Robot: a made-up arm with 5 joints. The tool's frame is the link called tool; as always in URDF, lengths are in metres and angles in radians. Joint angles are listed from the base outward. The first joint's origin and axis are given. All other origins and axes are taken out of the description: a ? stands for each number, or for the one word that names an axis. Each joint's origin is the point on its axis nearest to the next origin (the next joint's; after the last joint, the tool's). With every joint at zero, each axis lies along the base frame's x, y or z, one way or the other. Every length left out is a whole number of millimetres.
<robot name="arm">
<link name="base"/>
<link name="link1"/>
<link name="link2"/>
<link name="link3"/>
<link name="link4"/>
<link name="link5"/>
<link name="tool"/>
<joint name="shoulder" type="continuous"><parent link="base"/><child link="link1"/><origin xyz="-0.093 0 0.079" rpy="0 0 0"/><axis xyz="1 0 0"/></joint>
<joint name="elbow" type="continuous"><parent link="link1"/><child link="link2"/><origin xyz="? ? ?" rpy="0 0 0"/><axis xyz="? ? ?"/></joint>
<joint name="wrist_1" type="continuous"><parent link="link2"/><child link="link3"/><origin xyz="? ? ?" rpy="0 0 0"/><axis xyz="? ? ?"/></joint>
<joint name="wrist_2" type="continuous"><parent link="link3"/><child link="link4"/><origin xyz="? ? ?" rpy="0 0 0"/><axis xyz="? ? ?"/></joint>
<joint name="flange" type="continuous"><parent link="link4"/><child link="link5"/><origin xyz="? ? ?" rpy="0 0 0"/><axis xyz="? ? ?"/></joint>
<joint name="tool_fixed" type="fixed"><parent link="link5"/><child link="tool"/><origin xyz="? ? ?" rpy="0 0 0"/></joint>
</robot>
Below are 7 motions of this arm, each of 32 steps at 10 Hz.
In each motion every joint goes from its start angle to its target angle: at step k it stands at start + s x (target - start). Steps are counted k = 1, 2, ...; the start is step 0. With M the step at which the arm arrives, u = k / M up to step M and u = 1 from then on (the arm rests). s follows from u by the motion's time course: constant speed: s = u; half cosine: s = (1 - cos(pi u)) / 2; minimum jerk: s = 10 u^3 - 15 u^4 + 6 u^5.
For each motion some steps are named. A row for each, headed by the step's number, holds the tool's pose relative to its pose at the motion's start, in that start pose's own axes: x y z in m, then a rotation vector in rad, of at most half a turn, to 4 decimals.
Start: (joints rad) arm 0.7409 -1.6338 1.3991 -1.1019 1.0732
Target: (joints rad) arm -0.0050 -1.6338 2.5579 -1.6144 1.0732
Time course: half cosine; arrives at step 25
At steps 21, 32:
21: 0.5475 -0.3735 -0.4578 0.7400 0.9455 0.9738
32: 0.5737 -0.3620 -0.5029 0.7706 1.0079 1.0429

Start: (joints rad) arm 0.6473 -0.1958 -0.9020 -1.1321 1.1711
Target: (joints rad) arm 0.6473 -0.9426 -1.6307 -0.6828 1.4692
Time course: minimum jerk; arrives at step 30
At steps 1, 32:
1: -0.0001 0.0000 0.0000 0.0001 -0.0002 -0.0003
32: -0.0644 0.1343 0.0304 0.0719 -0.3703 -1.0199

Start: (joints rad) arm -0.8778 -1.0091 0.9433 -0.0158 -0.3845
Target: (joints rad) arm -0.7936 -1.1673 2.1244 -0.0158 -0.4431
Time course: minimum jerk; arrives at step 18
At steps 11, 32:
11: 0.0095 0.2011 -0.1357 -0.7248 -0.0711 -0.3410
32: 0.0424 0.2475 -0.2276 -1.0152 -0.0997 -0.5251

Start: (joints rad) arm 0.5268 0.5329 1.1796 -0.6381 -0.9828
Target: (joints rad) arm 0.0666 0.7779 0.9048 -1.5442 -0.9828
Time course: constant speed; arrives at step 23
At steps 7, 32:
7: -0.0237 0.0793 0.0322 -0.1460 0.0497 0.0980
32: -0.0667 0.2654 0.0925 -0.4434 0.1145 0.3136

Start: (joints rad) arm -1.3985 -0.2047 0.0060 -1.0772 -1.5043
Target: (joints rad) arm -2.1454 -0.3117 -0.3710 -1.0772 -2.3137
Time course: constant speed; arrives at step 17
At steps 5, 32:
5: 0.1540 0.0375 0.0770 -0.0287 0.3526 -0.0070
32: 0.5224 0.1029 0.0525 -0.0693 1.2106 -0.0086

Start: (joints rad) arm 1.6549 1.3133 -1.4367 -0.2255 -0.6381
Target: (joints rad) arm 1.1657 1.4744 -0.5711 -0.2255 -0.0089
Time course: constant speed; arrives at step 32
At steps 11, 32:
11: -0.1221 0.1006 -0.1095 -0.3739 -0.2355 -0.0535
32: -0.3119 0.1555 -0.4648 -1.0814 -0.7564 -0.0011

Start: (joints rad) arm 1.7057 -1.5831 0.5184 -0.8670 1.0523
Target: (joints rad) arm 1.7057 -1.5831 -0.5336 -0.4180 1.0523
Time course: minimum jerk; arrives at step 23
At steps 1, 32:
1: -0.0003 0.0001 -0.0001 0.0000 -0.0006 -0.0006
32: -0.1659 0.1834 -0.1190 0.0675 -0.6353 -0.9387

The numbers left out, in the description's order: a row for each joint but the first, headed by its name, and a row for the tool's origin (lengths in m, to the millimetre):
elbow: xyz 0 0.043 0.481, axis 0 0 -1
wrist_1: xyz -0.045 0.061 0, axis -1 0 0
wrist_2: xyz 0 0.034 -0.038, axis 0 0 -1
flange: xyz -0.124 -0.014 0, axis 0 -1 0
tool: xyz -0.025 0 0.366

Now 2 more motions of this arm.
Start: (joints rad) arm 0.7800 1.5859 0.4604 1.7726 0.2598
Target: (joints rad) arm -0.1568 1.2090 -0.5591 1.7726 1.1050
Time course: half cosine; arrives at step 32
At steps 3, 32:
3: 0.0040 -0.0149 0.0018 0.0158 0.0079 -0.0059
32: -0.0038 -0.7167 -0.2760 0.8130 0.1478 -0.1592

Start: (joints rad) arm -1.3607 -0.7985 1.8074 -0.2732 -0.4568
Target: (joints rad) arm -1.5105 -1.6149 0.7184 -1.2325 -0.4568
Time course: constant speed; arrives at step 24
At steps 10, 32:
10: -0.1005 -0.0848 -0.0719 -0.0017 -0.4979 0.4880
32: -0.1045 -0.2091 -0.2309 -0.3634 -1.3066 1.1871

